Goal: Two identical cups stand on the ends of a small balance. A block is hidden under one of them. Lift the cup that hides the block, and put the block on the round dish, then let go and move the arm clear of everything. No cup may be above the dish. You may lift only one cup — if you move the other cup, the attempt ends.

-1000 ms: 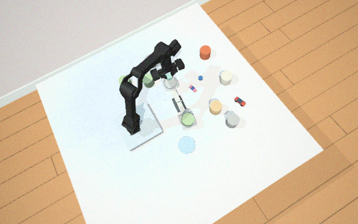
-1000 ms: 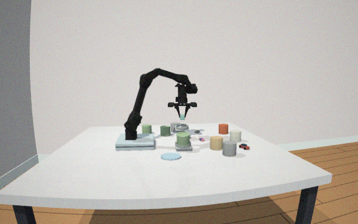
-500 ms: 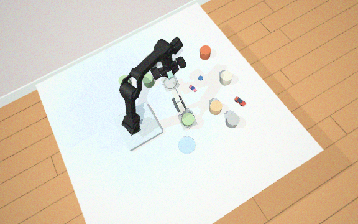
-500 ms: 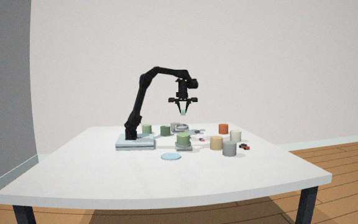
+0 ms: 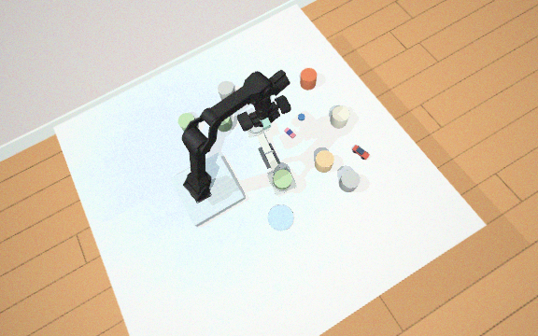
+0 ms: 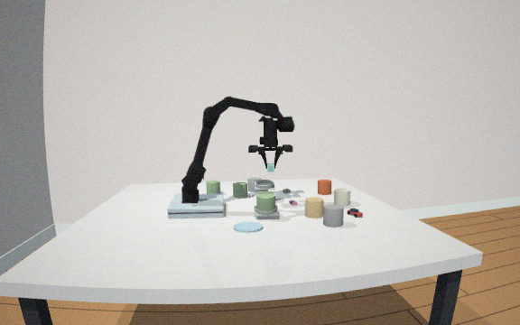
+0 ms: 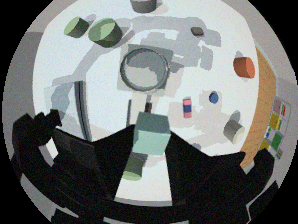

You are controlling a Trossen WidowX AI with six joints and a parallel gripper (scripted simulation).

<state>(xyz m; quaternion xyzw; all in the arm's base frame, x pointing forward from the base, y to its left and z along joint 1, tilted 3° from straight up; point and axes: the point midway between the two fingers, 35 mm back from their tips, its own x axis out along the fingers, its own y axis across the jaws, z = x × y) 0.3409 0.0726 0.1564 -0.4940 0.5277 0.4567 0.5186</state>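
My gripper tip is now 12 cm past the round light blue dish, 30 cm to the left of it and 15 cm above it. Round my gripper tip: mint-green block right at my gripper tip; balance beam 3 cm behind, 6 cm to the right, 12 cm below; small balance 3 cm behind, 6 cm to the right, 13 cm below.
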